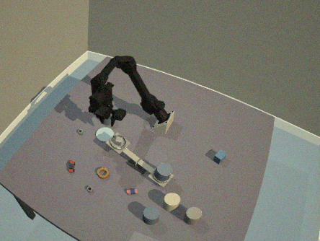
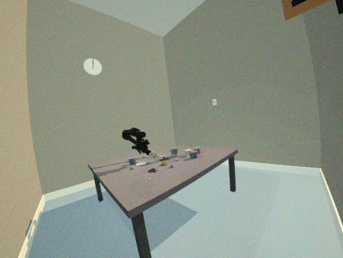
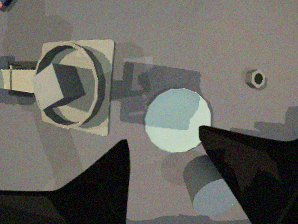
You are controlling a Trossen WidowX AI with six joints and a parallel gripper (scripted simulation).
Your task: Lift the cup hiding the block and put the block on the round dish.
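My gripper tip is now 110 mm above the pale round dish, 30 mm to the left of it and 30 mm past it. From my gripper tip the other things lie so: red toy car: 250 mm ahead, 110 mm to the right, 100 mm below; then blue cube: 580 mm to the left, 90 mm below, 70 mm behind.
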